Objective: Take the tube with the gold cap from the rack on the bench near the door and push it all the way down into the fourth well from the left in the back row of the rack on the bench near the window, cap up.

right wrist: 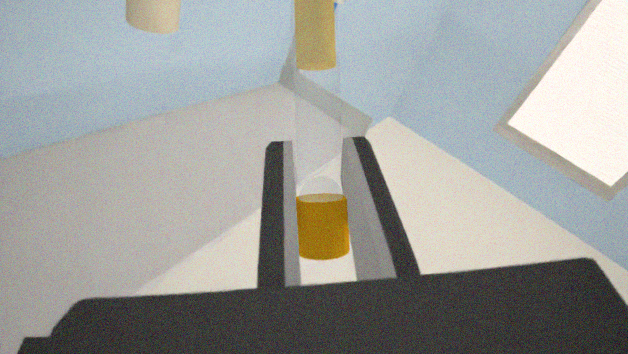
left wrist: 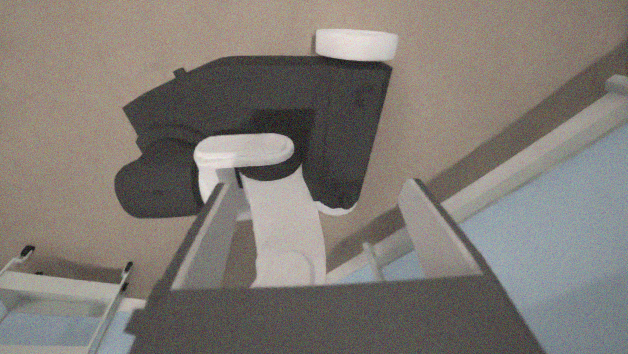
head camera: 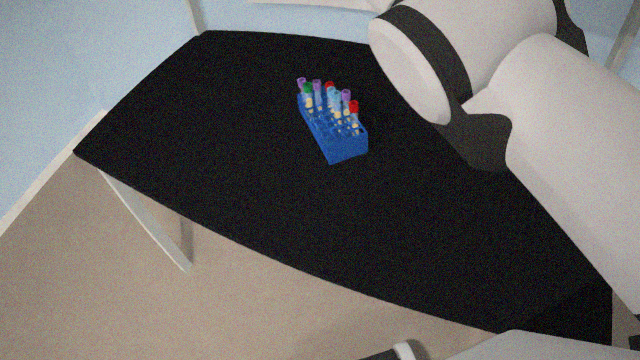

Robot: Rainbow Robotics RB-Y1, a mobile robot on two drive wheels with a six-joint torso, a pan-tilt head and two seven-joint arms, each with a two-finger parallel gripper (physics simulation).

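Frame: origin at the robot's base, x left, y ahead, z down, level; centimetres.
Seen in the pictures: left gripper, fingertip midpoint: (left wrist: pixel 320 191); right gripper, fingertip midpoint: (right wrist: pixel 317 159).
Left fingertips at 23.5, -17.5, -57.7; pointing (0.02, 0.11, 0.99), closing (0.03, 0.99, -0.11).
Offsets run from my left fingertips to a thing's top centre, as dx, dy, dz. "*": to the spot under its first point. Level surfaces: height alone.
A blue rack {-39.0, +65.2, -39.6} (head camera: pixel 348 148) stands on the black bench {dz -33.9} (head camera: pixel 225 135) in the head camera view, with several tubes with purple, green, red and light blue caps. Other wells in it look unfilled. My right gripper (right wrist: pixel 317 159) is shut on the tube with the gold cap {* -28.8, +67.8, -91.1} (right wrist: pixel 322 227). The cap sits between the fingers, toward the gripper's body, and the clear tube with yellow content runs up and out of the right wrist view. The right gripper itself does not show in the head camera view. My left gripper (left wrist: pixel 320 191) is open and empty, above the floor.
My right arm (head camera: pixel 565 150) spans the bench's right side in the head camera view. The robot's dark base (left wrist: pixel 280 90) with a white wheel (left wrist: pixel 356 45) shows beyond the left fingers. A white-legged frame (left wrist: pixel 60 283) stands at lower left. A pale cylinder {* -37.0, +97.4, -95.6} (right wrist: pixel 153 15) shows at upper left.
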